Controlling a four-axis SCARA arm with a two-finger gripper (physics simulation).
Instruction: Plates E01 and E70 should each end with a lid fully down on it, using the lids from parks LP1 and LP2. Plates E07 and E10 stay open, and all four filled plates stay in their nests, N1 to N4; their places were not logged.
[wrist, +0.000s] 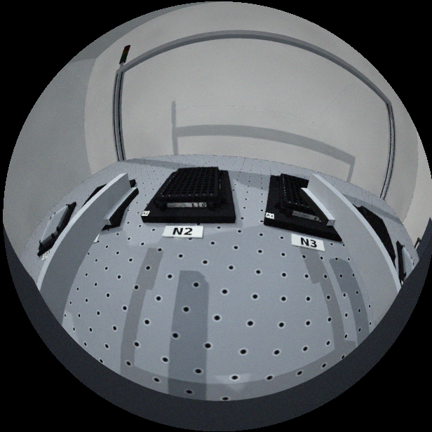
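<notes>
My gripper (218, 176) is open and empty, low over the table, its fingers on either side of nests N2 and N3 in view. A black open-topped plate (192, 185) labelled E10 sits in nest N2 (227, 210), with no lid on it. A black plate (292, 194) sits in nest N3 (320, 231); the right finger covers part of it and its label is not fully readable. Nest N1 (131, 202) is mostly hidden behind the left finger. A dark nest (377, 225) shows partly behind the right finger; its plate cannot be made out.
A pale, lid-like piece (56, 222) lies on a dark base at the far left. Another pale piece (407, 257) shows partly at the far right edge. The perforated table (240, 305) carries finger shadows. A grey frame (118, 115) and a signal light (125, 54) stand behind.
</notes>
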